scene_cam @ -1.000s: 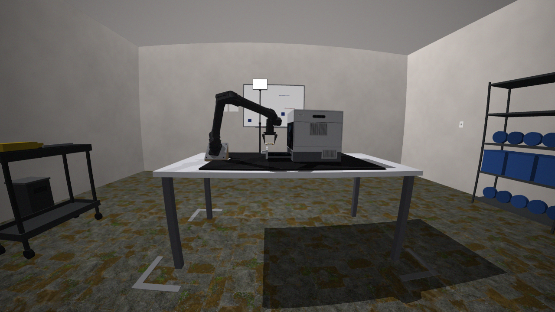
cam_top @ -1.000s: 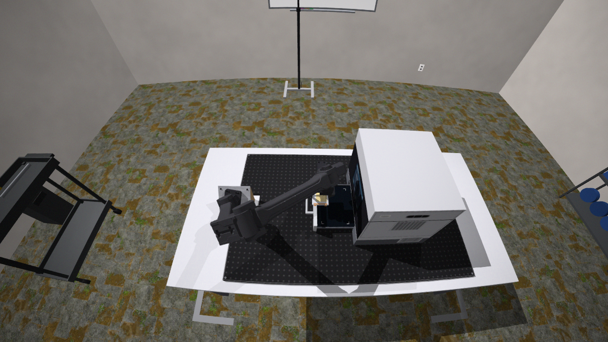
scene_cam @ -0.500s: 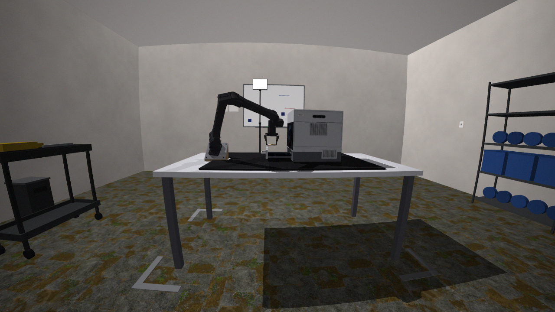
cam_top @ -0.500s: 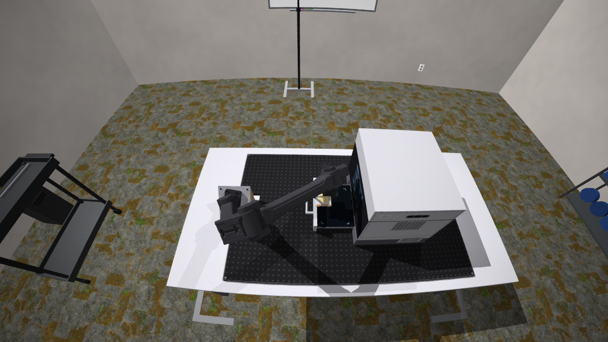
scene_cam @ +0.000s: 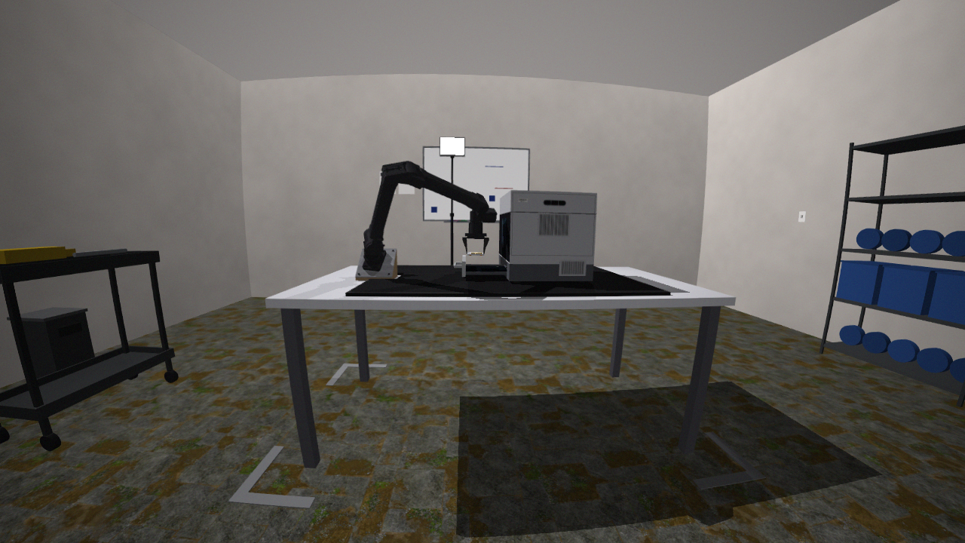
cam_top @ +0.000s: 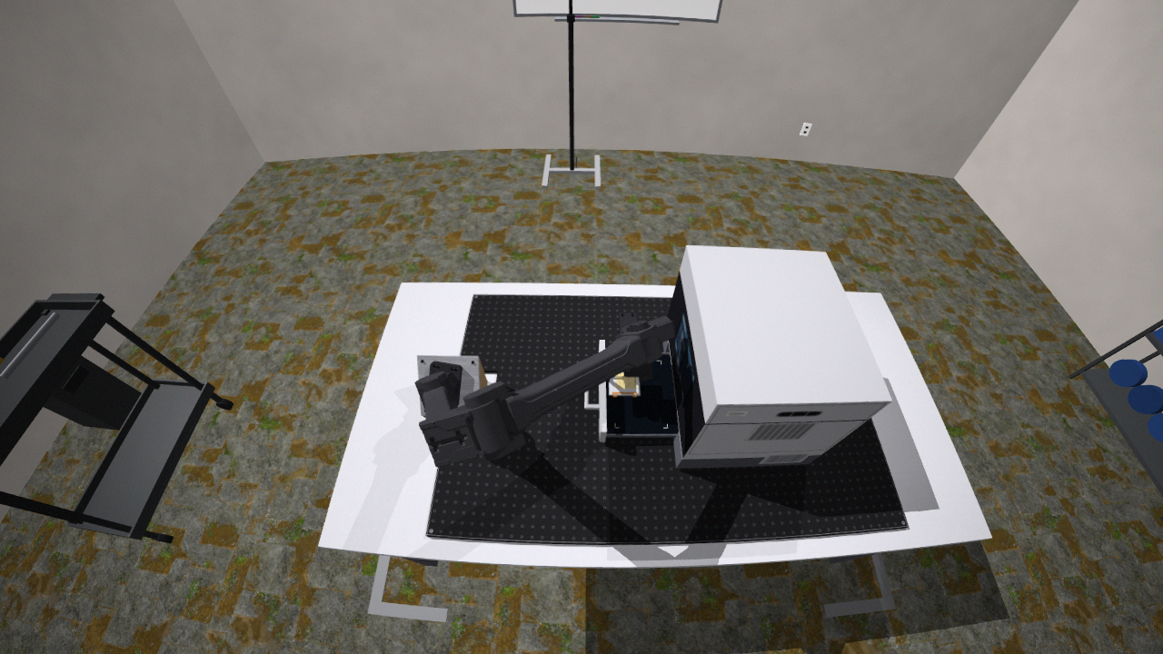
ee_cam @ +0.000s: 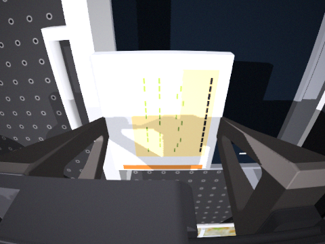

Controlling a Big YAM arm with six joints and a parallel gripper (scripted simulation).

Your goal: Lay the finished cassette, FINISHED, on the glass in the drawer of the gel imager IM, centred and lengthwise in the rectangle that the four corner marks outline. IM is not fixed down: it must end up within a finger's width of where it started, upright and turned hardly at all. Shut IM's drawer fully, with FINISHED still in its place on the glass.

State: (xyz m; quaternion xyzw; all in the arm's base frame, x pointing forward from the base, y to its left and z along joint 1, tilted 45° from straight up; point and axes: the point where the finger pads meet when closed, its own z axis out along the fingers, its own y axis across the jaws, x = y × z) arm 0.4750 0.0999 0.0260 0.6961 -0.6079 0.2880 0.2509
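Right now my hand is 60 mm short of the imager drawer, 10 mm to the right of it and 70 mm above it. The rest, counted from my hand: finished cassette: 10 mm to the right, 10 mm below.
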